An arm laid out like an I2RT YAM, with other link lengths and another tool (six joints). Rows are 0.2 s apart.
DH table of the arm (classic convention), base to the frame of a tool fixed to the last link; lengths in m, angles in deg. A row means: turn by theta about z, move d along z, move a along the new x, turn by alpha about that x. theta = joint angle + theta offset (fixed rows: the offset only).
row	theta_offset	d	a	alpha
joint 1	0	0.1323	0.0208	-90
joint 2	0	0	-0.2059	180
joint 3	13.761	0	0.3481	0
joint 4	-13.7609	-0.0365	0.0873	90
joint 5	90	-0.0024	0	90
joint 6	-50.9	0.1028	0.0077	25.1
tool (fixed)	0	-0.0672	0	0
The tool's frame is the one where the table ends.
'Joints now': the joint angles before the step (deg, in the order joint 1, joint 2, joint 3, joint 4, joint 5, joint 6). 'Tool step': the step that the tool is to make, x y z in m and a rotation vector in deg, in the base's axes. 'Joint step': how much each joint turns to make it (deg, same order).
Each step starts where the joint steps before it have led.
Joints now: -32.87, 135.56, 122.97, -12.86, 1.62, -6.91
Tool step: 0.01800, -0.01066, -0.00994, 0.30, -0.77, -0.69
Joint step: 0.09, 9.35, 11.87, -2.06, 0.42, 0.94
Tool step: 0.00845, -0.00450, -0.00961, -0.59, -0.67, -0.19
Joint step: 0.09, 4.60, 5.00, 0.48, 0.31, -0.01
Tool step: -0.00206, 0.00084, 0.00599, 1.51, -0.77, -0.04
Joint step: -0.10, -0.91, -0.17, -0.96, -0.75, 1.51
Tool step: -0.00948, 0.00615, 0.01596, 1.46, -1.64, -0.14
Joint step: -0.08, -5.92, -6.19, 0.82, -0.81, 1.96
